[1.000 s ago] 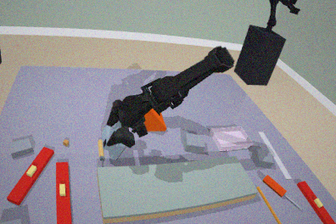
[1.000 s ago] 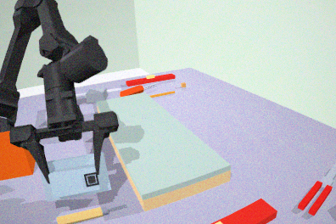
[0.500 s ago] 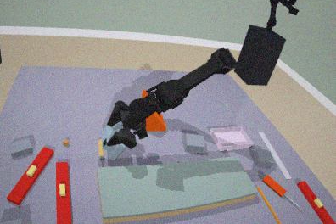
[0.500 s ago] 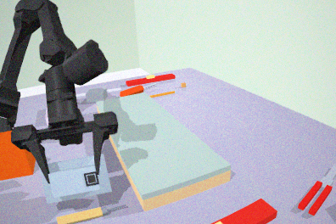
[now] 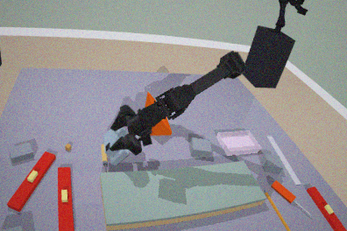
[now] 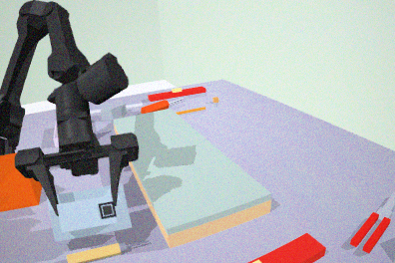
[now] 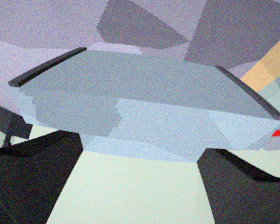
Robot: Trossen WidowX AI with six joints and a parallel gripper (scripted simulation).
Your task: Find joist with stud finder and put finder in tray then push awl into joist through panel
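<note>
The stud finder is 2 cm ahead of my gripper tip and 1 cm below it. The rest, counted from my gripper tip: grey block (31 cm to the right, 6 cm below, 1 cm behind); then pale pink tray (54 cm to the left, 6 cm below, 2 cm behind); then awl (7 cm below, 3 cm ahead, 2 cm to the right).
</note>
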